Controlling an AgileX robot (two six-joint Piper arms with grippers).
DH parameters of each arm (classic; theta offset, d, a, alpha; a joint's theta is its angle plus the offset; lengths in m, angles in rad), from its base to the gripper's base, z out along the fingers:
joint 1: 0 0.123 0 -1.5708
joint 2: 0.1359 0 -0.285 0
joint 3: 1.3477 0 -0.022 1.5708
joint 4: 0 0.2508 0 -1.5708
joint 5: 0 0 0.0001 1.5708
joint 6: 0 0.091 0 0
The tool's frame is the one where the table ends.
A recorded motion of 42 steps. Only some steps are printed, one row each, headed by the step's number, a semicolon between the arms.
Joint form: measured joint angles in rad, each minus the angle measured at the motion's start. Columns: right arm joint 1, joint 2, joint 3, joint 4, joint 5, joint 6; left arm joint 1, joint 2, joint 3, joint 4, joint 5, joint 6.
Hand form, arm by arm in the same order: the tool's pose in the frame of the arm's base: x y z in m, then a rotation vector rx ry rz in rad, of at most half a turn. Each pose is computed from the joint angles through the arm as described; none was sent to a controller.
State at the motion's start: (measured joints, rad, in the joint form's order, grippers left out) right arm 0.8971 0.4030 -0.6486 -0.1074 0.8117 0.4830; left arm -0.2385 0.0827 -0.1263 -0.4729 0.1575 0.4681
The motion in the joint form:
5: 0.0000 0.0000 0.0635 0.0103 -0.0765 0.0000; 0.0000 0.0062 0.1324 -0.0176 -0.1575 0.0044
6: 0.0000 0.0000 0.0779 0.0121 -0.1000 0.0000; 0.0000 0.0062 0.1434 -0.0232 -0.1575 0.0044
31: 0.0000 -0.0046 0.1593 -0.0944 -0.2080 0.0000; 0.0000 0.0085 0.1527 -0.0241 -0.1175 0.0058
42: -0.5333 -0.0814 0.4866 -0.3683 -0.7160 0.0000; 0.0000 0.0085 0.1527 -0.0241 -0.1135 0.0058
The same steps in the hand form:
5: 0.0498 0.0529 0.3165 -0.4684 2.0655 0.7415; 0.0623 -0.0152 0.2058 0.1741 1.5725 -0.2008
6: 0.0507 0.0544 0.3138 -0.4682 2.0573 0.7491; 0.0625 -0.0152 0.2020 0.1709 1.5841 -0.2043
31: 0.0582 0.0563 0.2976 -0.5130 1.9816 0.6637; 0.0622 -0.0170 0.1955 0.1912 1.6295 -0.2157
42: 0.0816 0.0268 0.2383 -0.2739 1.7122 0.2371; 0.0621 -0.0171 0.1952 0.1931 1.6329 -0.2169

